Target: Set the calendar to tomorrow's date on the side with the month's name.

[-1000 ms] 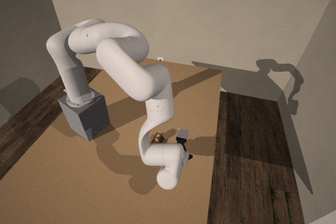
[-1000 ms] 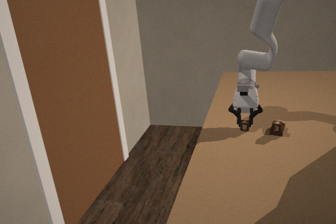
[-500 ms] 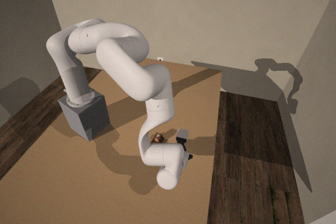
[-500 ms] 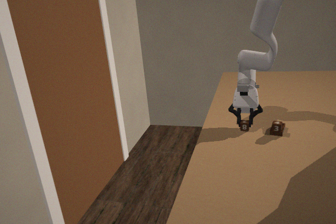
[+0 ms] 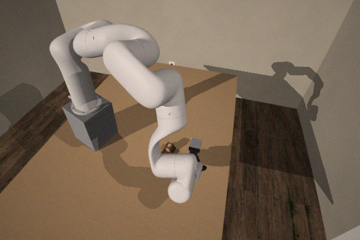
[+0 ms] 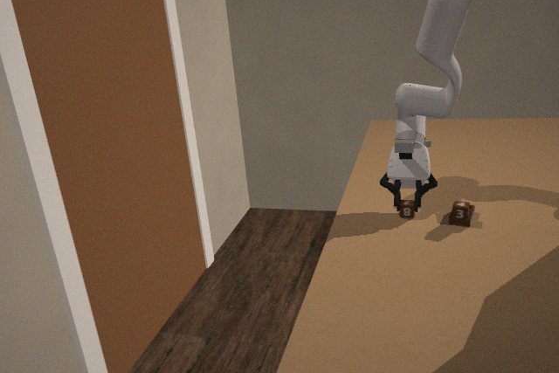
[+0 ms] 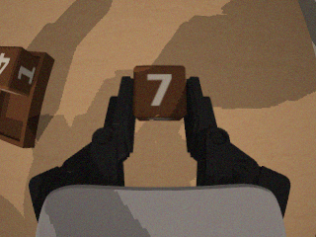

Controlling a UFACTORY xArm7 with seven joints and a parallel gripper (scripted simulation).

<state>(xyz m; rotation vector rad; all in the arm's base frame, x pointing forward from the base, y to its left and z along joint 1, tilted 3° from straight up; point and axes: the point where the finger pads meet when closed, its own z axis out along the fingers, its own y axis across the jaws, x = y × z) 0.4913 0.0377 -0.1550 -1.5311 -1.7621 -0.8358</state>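
The digit cube is 1 cm to the left of my hand and 1 cm below it. Also, from my hand: brown calendar tray: 12 cm behind, 2 cm below.
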